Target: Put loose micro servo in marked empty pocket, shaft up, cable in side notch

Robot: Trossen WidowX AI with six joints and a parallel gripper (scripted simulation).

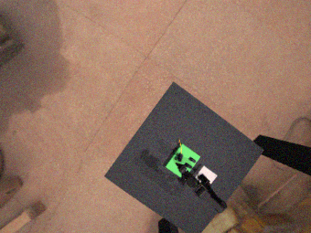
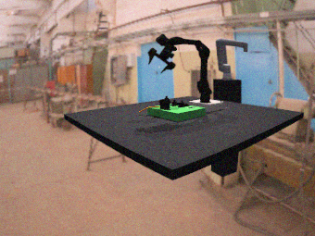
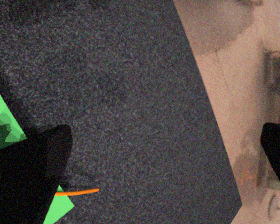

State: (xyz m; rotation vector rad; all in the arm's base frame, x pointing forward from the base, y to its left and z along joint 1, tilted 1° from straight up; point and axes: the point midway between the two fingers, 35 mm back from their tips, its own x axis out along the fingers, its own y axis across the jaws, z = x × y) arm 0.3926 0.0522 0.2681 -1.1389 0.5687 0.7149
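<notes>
Now: gripper tip 280 mm above the green deck, 110 mm past it and 10 mm to the left of it.
</notes>
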